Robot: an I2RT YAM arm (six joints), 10 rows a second.
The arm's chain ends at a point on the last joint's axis. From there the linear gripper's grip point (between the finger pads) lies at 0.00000 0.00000 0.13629 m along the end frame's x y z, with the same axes.
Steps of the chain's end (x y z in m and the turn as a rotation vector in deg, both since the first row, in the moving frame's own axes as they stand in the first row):
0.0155 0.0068 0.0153 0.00 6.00 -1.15
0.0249 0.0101 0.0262 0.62 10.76 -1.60
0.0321 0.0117 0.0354 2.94 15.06 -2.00
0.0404 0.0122 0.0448 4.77 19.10 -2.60
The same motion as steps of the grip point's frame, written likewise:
0.0297 0.0067 0.0146 0.00 6.00 -1.15
0.0503 0.0083 0.0238 0.62 10.76 -1.60
0.0674 0.0042 0.0305 2.94 15.06 -2.00
0.0847 0.0001 0.0368 4.77 19.10 -2.60

